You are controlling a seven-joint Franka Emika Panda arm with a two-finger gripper.
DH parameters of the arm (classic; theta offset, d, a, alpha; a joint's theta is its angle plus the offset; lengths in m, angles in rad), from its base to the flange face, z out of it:
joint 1: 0 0.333 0 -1.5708
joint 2: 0 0 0 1.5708
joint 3: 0 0.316 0.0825 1.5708
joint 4: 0 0 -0.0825 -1.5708
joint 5: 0 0.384 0 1.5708
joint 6: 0 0 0.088 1.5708
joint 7: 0 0.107 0 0
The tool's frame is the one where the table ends.
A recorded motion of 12 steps. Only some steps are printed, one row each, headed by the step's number.
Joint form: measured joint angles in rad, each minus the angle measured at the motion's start. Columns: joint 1, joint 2, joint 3, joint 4, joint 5, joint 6, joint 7.
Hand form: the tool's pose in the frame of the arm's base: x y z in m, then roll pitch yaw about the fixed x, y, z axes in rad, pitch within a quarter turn. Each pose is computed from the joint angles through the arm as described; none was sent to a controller.
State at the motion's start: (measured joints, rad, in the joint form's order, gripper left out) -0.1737 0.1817 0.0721 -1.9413 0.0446 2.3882 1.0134
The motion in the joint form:
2: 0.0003 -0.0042 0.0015 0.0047 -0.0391 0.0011 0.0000
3: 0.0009 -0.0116 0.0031 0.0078 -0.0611 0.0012 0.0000
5: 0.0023 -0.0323 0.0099 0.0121 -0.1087 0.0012 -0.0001
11: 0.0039 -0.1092 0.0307 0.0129 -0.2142 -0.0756 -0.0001
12: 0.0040 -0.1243 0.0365 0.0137 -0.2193 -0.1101 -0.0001
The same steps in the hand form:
2: 0.6188 -0.0638 0.4228 -2.8969 -0.1293 -1.1356
3: 0.6189 -0.0626 0.4289 -2.8975 -0.1512 -1.1221
5: 0.6180 -0.0579 0.4439 -2.8983 -0.2002 -1.0901
11: 0.6036 -0.0451 0.4827 -2.9566 -0.2861 -1.0134
12: 0.5990 -0.0419 0.4882 -2.9770 -0.2822 -1.0049

